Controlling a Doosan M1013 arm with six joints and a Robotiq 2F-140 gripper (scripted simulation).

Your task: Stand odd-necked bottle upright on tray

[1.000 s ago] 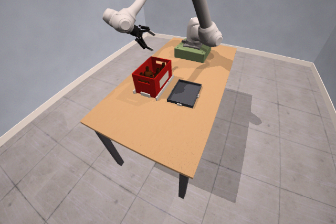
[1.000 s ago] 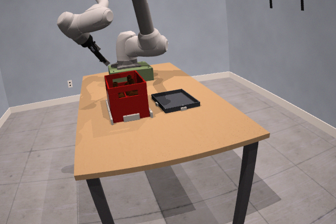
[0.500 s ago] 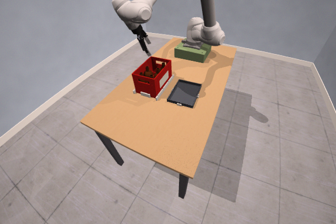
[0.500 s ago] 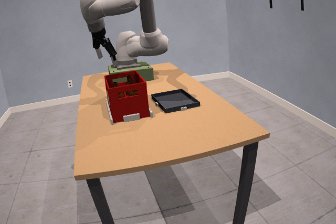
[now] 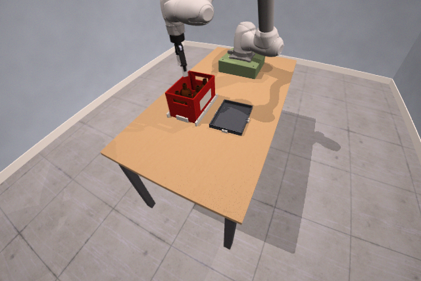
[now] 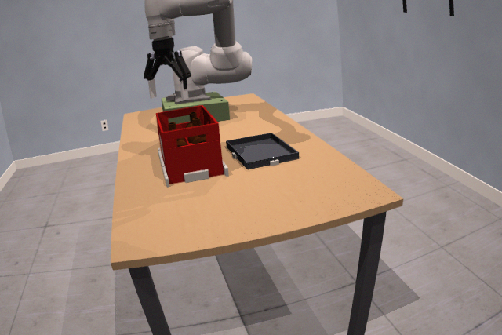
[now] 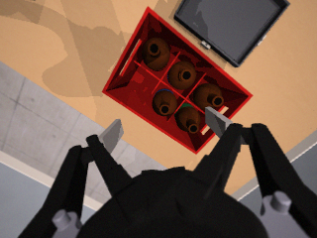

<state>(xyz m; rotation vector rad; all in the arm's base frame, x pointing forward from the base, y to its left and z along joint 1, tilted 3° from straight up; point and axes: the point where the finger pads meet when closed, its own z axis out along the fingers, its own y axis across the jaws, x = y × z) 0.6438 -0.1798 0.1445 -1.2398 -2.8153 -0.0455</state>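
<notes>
The red crate is 180 mm below my hand and 50 mm to the left of it. Round my hand: dark grey tray (310 mm to the left, 250 mm below, 20 mm ahead); then glass bottle (170 mm below, 90 mm ahead).
</notes>
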